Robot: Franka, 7 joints.
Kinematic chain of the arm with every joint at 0, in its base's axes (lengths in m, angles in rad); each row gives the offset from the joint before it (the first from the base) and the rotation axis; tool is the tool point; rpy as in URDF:
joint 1: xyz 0 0 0.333 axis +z
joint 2: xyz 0 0 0 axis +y
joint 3: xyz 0 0 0.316 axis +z
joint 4: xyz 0.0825 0 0 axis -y
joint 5: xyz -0.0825 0 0.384 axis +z
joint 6: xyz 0 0 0 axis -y
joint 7: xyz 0.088 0 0 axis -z
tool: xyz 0 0 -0.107 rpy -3.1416 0 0
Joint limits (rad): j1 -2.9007..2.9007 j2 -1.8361..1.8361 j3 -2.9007..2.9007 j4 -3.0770..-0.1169 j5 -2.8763..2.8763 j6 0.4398..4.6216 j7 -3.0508..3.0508
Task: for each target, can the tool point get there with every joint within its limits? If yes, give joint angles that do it. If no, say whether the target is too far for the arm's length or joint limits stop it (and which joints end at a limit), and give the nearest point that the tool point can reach.
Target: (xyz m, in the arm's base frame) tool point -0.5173 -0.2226 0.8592
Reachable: yes | joints 1.1149 -1.3718 0.6297 -1.3615 2.0138 2.1093 1.1865
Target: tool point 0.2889 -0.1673 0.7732
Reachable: yes | joints 1.0193 -1.1742 -0.5707 -2.3503 0.4651 3.7391 1.3775
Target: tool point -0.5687 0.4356 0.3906
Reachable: yes | joints 2.3232 0.8028 0.0787 -0.9845 -2.4380 3.6023 2.4421
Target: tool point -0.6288 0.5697 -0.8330
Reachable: no: too far | nearest point -0.4032 0.3653 -0.2924 | short by 0.620 m
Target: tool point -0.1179 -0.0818 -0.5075
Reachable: no: joint limits stop it (at a limit: joint 2) | nearest point -0.1446 -0.1003 -0.3498 | short by 0.161 m
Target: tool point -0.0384 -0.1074 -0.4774
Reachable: no: joint limits stop it (at a limit: joint 2) | nearest point -0.0502 -0.1403 -0.3435 | short by 0.138 m
